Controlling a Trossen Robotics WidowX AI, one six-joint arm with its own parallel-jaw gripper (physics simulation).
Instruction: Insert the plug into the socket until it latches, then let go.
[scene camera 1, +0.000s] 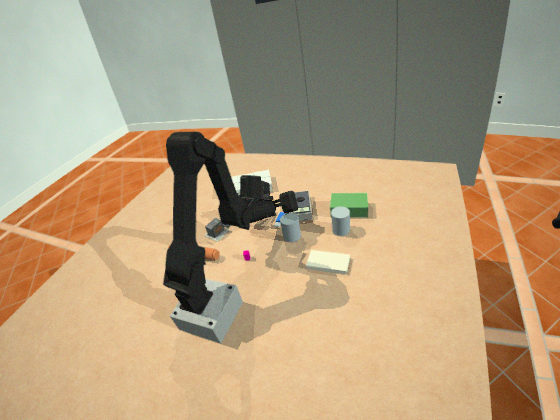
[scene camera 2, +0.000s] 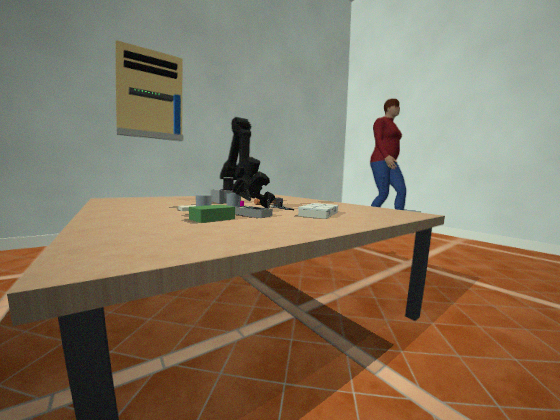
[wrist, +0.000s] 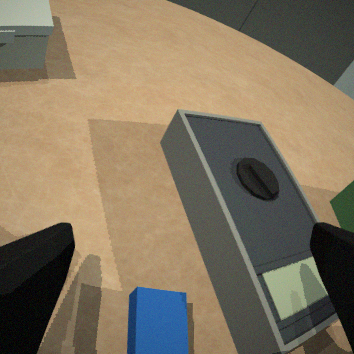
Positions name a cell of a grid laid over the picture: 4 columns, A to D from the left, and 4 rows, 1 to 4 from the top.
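Labels:
My gripper is visible in the wrist view (C3), and likewise in scene camera 1 (C2) and scene camera 2 (B2).

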